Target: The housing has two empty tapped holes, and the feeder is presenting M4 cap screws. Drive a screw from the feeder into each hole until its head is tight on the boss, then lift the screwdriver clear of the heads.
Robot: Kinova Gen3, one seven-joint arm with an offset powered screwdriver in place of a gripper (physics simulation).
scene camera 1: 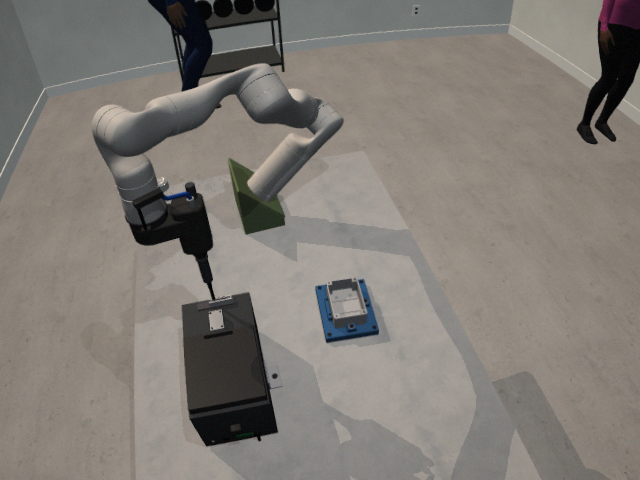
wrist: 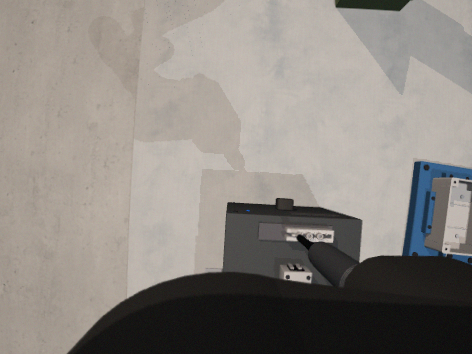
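The black screw feeder (scene camera 1: pixel 224 373) (wrist: pixel 242 245) stands at the lower left in the scene view and at the lower middle in the wrist view. Its pale pick-up strip (scene camera 1: pixel 224 299) (wrist: pixel 327 235) shows several round screw heads in the wrist view. My screwdriver (scene camera 1: pixel 212 298) (wrist: pixel 300 238) points down with its bit tip at the left part of the strip. Contact, and whether a screw is on the tip, cannot be made out. The light grey open-topped housing (scene camera 1: pixel 350 320) (wrist: pixel 441 220) sits on a blue fixture plate (scene camera 1: pixel 321 308) (wrist: pixel 418 200) to the right of the feeder. Its tapped holes are too small to judge.
A green wedge-shaped mount (scene camera 1: pixel 264 219) (wrist: pixel 372 4) carries the arm base behind the feeder and housing. A small grey plate (scene camera 1: pixel 273 383) lies beside the feeder's right side. A shelf rack (scene camera 1: pixel 282 49) and two people (scene camera 1: pixel 196 51) (scene camera 1: pixel 615 56) are at the back.
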